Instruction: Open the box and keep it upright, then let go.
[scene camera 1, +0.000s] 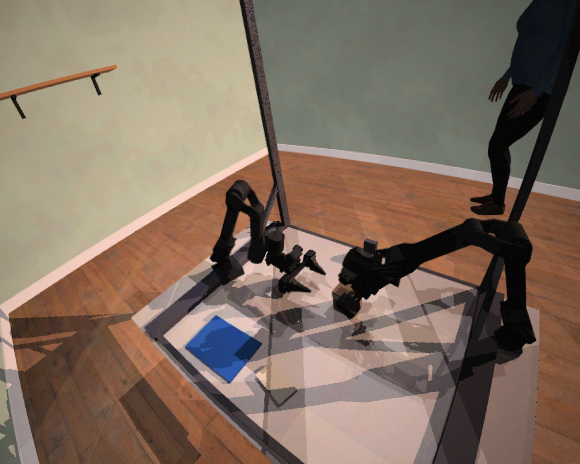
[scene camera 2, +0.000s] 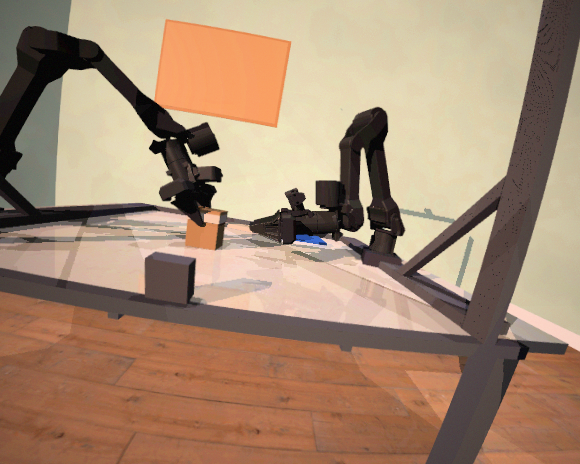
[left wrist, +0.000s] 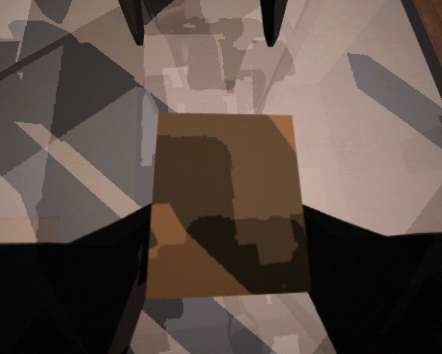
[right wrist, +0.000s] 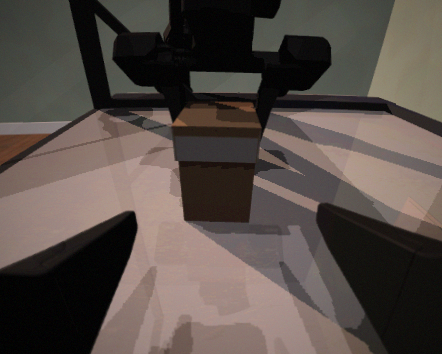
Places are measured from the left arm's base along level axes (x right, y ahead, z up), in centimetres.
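Where they show: left gripper, fingertip midpoint: (scene camera 2: 206, 224) (left wrist: 223, 201) (right wrist: 218, 151); right gripper, fingertip midpoint: (scene camera 1: 318, 282) (scene camera 2: 251, 224) (left wrist: 208, 41) (right wrist: 227, 216); left arm's base, origin of the base link: (scene camera 1: 509, 341); right arm's base, origin of the base link: (scene camera 1: 226, 266) (scene camera 2: 381, 252).
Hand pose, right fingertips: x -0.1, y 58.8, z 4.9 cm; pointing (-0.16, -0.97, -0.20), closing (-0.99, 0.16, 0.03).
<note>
Each offset is from my right fingertips to the top centre of the thing. "pt": to the spot under its first point. Level surfaces: height alone.
The box (scene camera 1: 341, 291) (scene camera 2: 202, 237) (left wrist: 225, 175) (right wrist: 217, 192) is orange-brown and stands upright on the table. Its lid {dx -1.6, dy -10.5, dz +2.1 cm} (scene camera 2: 216, 218) (right wrist: 217, 149), with a pale band in front, sits level on top, with no gap seen beneath it. My left gripper (scene camera 1: 346, 299) (scene camera 2: 210, 215) (left wrist: 223, 201) (right wrist: 218, 151) comes from above and is shut on the lid, one finger at each side. My right gripper (scene camera 1: 317, 282) (scene camera 2: 251, 226) (left wrist: 208, 41) (right wrist: 227, 216) is open and empty, low and level, pointing at the box's front, apart from it.
A blue square {pt dx -30.3, dy +20.1, dz -6.0 cm} (scene camera 1: 222, 345) (scene camera 2: 310, 239) lies flat on the table {dz -6.8 cm} (scene camera 1: 350, 425), with a beige tile {dx -33.3, dy -1.2, dz -5.3 cm} (scene camera 1: 280, 390) beside it. A dark grey block {dx +27.7, dy -10.6, dz -1.1 cm} (scene camera 2: 167, 277) stands at the table's near edge in scene camera 2. A dark post (scene camera 2: 530, 150) rises at a corner.
</note>
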